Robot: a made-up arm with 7 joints.
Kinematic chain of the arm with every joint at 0, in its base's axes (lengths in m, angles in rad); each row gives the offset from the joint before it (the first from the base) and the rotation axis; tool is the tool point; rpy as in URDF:
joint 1: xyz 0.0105 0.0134 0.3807 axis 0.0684 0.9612 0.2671
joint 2: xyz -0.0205 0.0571 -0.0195 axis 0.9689 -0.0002 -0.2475
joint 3: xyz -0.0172 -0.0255 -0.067 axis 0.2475 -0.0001 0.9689
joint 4: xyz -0.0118 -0.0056 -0.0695 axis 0.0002 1 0
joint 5: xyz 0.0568 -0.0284 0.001 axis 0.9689 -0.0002 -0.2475
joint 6: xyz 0.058 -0.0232 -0.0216 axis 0.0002 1 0
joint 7: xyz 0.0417 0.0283 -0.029 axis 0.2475 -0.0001 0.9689
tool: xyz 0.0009 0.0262 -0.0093 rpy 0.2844 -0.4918 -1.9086
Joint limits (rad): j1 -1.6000..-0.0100 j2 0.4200..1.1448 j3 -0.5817..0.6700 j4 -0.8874..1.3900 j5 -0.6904..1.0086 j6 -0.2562..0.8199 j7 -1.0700..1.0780
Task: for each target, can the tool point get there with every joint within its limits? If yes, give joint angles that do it. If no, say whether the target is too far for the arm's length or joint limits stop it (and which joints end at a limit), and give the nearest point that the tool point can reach.
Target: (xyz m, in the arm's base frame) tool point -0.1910 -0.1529 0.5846
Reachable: no: joint limits stop it (at a limit: joint 1, joint 2, joint 4, joint 5, joint 6, joint 7) | nearest point 0.0526 -0.0382 0.4483 | short by 0.302 m
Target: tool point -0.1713 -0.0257 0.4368
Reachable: no: joint limits stop it (at a limit: joint 1, joint 2, joint 3, joint 4, joint 5) | nearest point 0.0278 0.0454 0.4618 | short by 0.213 m
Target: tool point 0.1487 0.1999 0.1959
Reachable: yes | joints -0.3887 0.9771 -0.4272 0.5587 0.5839 0.4440 0.7994
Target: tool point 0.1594 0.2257 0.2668
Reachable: yes | joints -0.3563 0.8926 0.3468 0.1447 0.1674 0.5808 0.0510
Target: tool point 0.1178 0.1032 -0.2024
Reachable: no: too far | nearest point 0.0803 0.1108 0.0288 | short by 0.234 m
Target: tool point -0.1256 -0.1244 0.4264
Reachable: no: joint limits stop it (at a limit: joint 1, joint 2, joint 3, joint 4, joint 5, joint 6, joint 7) | nearest point 0.0510 -0.0570 0.4262 | short by 0.189 m
